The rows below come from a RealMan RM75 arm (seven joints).
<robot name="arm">
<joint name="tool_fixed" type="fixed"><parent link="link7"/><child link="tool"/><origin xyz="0 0 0" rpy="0 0 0"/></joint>
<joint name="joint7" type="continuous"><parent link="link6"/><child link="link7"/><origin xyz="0 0 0.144" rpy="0 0 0"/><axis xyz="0 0 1"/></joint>
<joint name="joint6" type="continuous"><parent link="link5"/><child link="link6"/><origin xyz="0 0 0" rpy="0 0 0"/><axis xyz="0 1 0"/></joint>
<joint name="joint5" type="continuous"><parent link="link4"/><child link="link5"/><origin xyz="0 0 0.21" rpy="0 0 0"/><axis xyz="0 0 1"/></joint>
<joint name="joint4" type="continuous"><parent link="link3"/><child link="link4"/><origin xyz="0 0 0" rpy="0 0 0"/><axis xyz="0 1 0"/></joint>
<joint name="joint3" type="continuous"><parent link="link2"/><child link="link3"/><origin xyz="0 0 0.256" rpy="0 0 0"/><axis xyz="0 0 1"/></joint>
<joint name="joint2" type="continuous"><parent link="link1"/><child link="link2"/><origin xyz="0 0 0" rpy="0 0 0"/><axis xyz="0 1 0"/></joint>
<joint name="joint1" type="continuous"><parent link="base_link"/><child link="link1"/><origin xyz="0 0 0.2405" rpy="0 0 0"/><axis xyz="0 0 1"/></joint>
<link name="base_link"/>
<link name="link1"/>
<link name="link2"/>
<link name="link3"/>
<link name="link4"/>
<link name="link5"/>
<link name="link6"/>
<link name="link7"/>
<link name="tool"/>
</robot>
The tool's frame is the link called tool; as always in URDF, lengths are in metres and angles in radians. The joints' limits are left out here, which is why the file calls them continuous.
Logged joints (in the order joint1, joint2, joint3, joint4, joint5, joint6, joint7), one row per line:
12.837, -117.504, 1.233, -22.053, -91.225, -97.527, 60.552
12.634, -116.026, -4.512, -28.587, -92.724, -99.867, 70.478
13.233, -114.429, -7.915, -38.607, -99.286, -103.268, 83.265
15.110, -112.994, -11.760, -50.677, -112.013, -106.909, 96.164
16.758, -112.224, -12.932, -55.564, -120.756, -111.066, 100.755
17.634, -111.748, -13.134, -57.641, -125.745, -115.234, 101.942
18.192, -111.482, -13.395, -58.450, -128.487, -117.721, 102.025
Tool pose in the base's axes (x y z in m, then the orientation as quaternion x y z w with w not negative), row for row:
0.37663, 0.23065, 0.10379, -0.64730, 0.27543, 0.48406, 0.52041
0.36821, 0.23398, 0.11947, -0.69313, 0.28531, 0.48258, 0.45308
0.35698, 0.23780, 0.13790, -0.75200, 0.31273, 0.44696, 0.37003
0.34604, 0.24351, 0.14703, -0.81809, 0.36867, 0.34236, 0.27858
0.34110, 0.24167, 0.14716, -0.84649, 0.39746, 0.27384, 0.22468
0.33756, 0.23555, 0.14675, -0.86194, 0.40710, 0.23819, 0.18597
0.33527, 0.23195, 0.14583, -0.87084, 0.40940, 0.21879, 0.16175
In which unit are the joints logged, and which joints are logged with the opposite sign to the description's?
The joints are logged in degrees. Opposite sign: joint2.
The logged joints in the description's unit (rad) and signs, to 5 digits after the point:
0.22405, 2.05083, 0.02152, -0.38490, -1.59218, -1.70217, 1.05683
0.22050, 2.02504, -0.07875, -0.49894, -1.61834, -1.74301, 1.23007
0.23096, 1.99716, -0.13814, -0.67382, -1.73287, -1.80237, 1.45325
0.26372, 1.97212, -0.20525, -0.88448, -1.95500, -1.86591, 1.67838
0.29248, 1.95868, -0.22571, -0.96977, -2.10759, -1.93847, 1.75851
0.30777, 1.95037, -0.22923, -1.00603, -2.19466, -2.01121, 1.77922
0.31751, 1.94573, -0.23379, -1.02014, -2.24252, -2.05462, 1.78067

